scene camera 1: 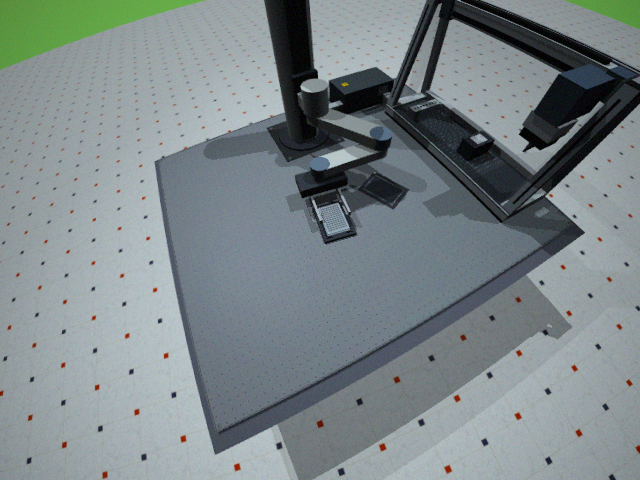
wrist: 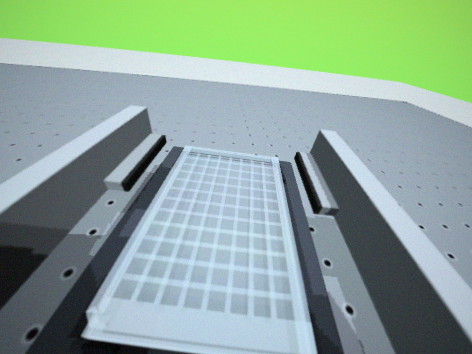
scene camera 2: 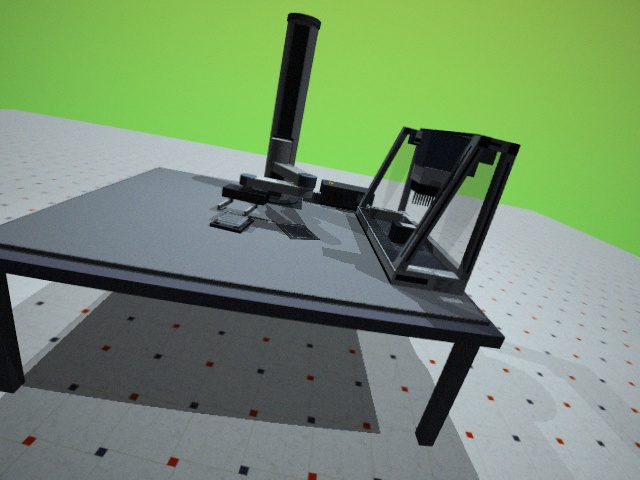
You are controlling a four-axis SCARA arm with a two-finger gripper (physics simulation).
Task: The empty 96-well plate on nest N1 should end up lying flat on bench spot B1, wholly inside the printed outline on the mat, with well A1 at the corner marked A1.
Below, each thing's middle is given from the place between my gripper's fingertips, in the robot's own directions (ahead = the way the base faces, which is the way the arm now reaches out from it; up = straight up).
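Labels:
With the clear well plate (wrist: 214,257), my hand is 30 mm past it and 40 mm above it. The instrument head (scene camera 1: 539,132) is 640 mm to the left of my hand, 170 mm ahead of it and 270 mm above it. Then I have in sight the dark mat (scene camera 1: 384,190), which is 260 mm to the left of my hand, 70 mm behind it and 60 mm below it.

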